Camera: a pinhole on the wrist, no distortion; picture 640 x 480 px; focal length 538.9 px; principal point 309.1 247.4 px. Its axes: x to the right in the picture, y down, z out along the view. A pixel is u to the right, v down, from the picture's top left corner.
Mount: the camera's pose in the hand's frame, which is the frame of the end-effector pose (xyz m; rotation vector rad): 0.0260 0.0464 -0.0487 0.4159 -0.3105 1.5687
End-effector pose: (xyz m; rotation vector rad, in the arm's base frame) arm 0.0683 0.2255 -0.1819 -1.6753 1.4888 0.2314
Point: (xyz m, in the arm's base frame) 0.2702 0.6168 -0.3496
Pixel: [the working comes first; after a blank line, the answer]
In the camera's frame: 0.1221 0.1802 0.4861

444 447
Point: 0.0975 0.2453 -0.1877
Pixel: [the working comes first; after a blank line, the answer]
In the camera's frame: -0.0259 0.0360 0.0970

165 447
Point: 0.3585 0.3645 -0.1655
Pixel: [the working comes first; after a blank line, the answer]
In the camera's frame: -0.1563 0.0852 0.3488

68 379
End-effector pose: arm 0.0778 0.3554 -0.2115 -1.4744 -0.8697 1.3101
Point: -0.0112 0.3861 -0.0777
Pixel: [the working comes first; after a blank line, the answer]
In the camera's frame: -0.0922 0.0699 0.2035

65 433
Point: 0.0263 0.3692 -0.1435
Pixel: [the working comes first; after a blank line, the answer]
In the camera's frame: -0.0529 0.0537 0.1386

103 456
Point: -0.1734 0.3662 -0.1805
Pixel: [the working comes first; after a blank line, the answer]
In the camera's frame: 0.0805 0.0889 0.2876

460 414
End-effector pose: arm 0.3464 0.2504 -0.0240 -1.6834 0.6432 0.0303
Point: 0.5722 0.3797 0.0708
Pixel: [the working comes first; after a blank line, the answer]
In the camera's frame: -0.1158 -0.0555 0.3071

106 150
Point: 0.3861 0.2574 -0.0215
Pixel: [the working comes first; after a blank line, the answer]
In the camera's frame: -0.0291 0.0030 0.0900

135 265
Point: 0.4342 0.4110 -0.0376
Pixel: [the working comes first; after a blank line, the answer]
In the camera's frame: 0.0271 0.0270 0.2397

370 308
